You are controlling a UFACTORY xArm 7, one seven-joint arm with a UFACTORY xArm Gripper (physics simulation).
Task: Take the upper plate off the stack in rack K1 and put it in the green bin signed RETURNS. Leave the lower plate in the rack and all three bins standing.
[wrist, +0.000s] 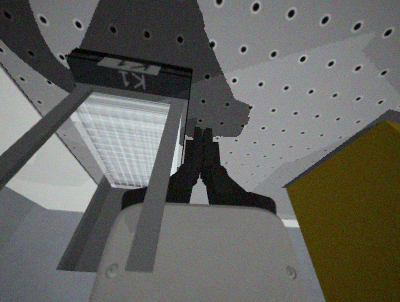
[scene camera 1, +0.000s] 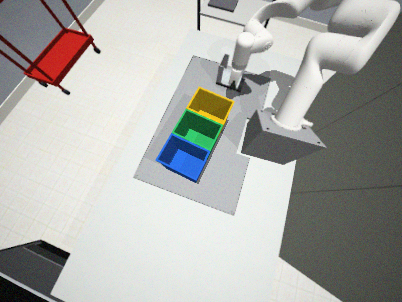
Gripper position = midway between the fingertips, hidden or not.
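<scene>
The gripper [wrist: 201, 137] is visible, as is a yellow bin [wrist: 340, 205]; a blue bin is out of frame in the wrist view. Visible from the scene: the yellow bin [scene camera 1: 206, 103], a green bin [scene camera 1: 202, 131] and the blue bin [scene camera 1: 178, 155].
</scene>
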